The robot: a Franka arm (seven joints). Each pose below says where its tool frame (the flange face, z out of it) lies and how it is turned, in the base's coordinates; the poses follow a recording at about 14 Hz.
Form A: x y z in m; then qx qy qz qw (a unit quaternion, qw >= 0).
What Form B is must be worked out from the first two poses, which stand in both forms.
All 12 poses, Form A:
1: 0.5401 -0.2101 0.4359 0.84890 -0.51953 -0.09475 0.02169
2: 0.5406 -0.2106 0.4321 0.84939 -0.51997 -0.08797 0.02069
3: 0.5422 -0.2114 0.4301 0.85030 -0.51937 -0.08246 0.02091
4: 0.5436 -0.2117 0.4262 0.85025 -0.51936 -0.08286 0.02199
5: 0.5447 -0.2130 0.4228 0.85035 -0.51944 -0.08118 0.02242
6: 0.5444 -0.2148 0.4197 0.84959 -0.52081 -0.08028 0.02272
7: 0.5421 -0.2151 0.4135 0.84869 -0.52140 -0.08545 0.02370
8: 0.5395 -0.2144 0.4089 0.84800 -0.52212 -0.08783 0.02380
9: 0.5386 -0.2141 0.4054 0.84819 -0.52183 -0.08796 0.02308
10: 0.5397 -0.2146 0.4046 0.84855 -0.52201 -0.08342 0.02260
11: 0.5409 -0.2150 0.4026 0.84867 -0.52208 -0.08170 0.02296
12: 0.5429 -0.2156 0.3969 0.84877 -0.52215 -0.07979 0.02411
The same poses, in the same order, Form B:
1: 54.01 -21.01 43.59 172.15 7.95 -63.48
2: 54.06 -21.06 43.21 172.66 7.35 -63.42
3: 54.22 -21.14 43.01 172.99 6.81 -63.25
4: 54.36 -21.17 42.62 172.86 6.78 -63.26
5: 54.47 -21.30 42.28 172.92 6.59 -63.25
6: 54.44 -21.48 41.97 172.93 6.47 -63.42
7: 54.21 -21.51 41.35 172.51 6.91 -63.58
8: 53.95 -21.44 40.89 172.35 7.13 -63.72
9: 53.86 -21.41 40.54 172.42 7.19 -63.68
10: 53.97 -21.46 40.46 172.74 6.78 -63.63
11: 54.09 -21.50 40.26 172.81 6.59 -63.61
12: 54.29 -21.56 39.69 172.82 6.33 -63.60
